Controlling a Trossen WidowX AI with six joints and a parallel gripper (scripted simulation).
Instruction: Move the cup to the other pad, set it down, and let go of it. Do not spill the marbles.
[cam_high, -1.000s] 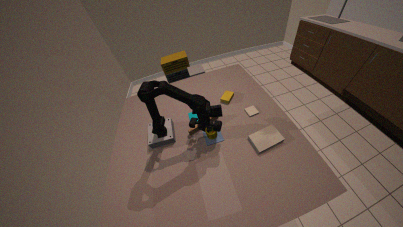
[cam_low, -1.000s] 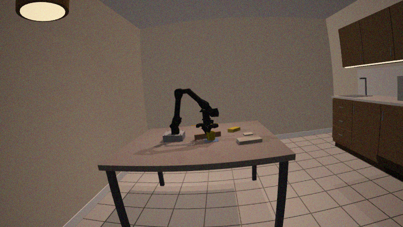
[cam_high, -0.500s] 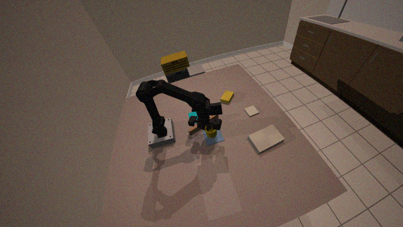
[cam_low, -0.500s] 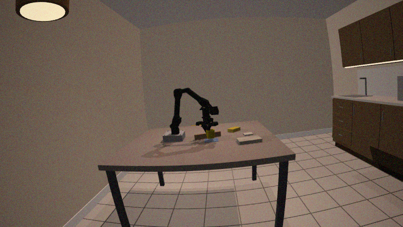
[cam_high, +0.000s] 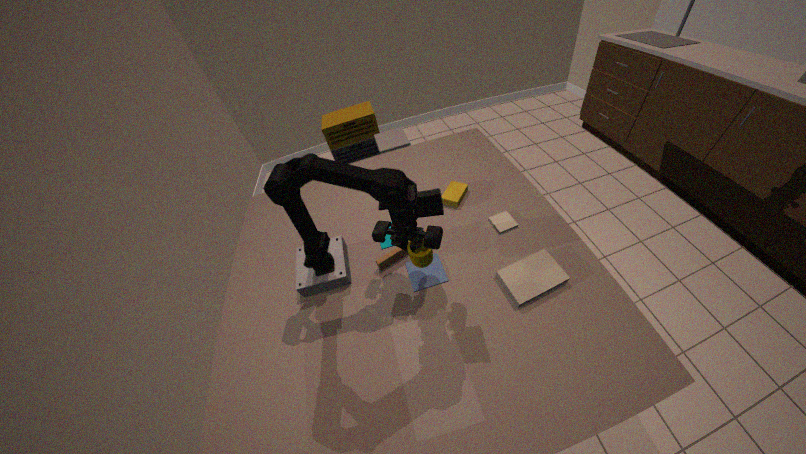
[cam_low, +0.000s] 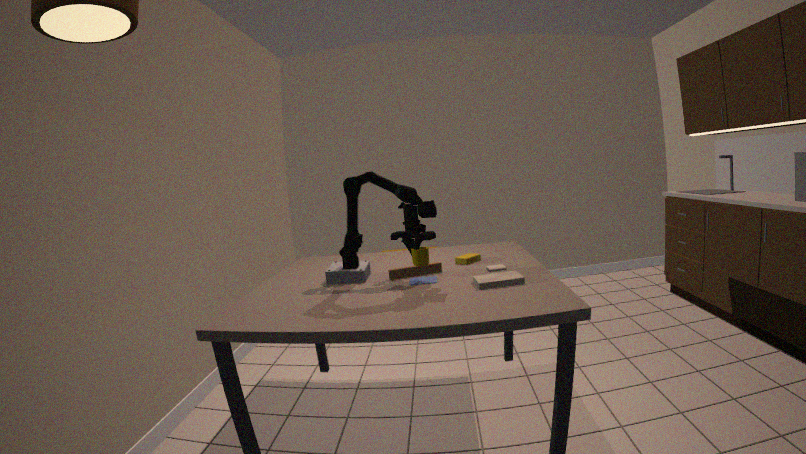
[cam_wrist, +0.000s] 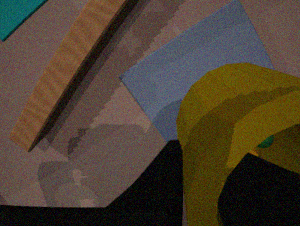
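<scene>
Right now my gripper tip is 20 mm short of the yellow cup and 20 mm to the left of it. The rest, counted from my gripper tip: wooden bar: 80 mm to the left, 90 mm below; blue pad: 30 mm ahead, 20 mm to the right, 110 mm below; beige tile: 350 mm ahead, 60 mm to the left, 100 mm below.
</scene>
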